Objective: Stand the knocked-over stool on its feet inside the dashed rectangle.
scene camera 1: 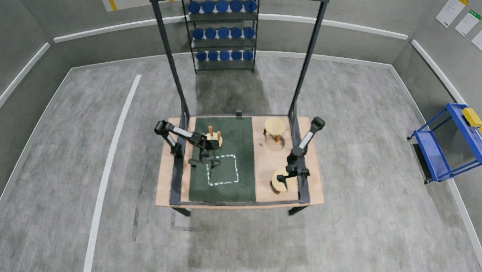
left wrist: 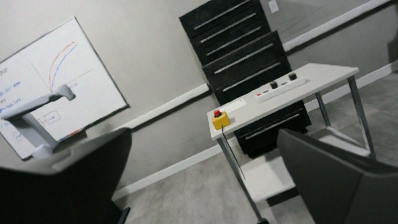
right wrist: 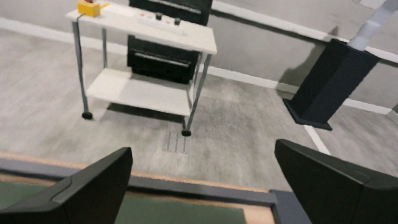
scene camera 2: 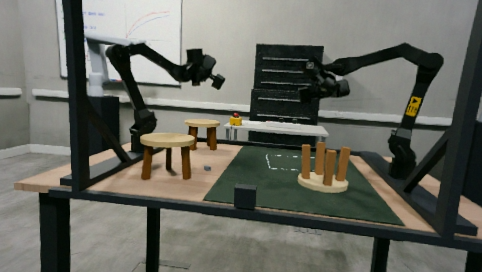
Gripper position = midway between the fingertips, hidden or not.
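Observation:
The left wrist view gives me my left gripper [left wrist: 205, 135], and in the right wrist view I see my right gripper [right wrist: 204, 150]. In scene camera 2 there is a green mat [scene camera 2: 279, 189], and with it I find a stool [scene camera 2: 319, 181] and another stool [scene camera 2: 167, 140].

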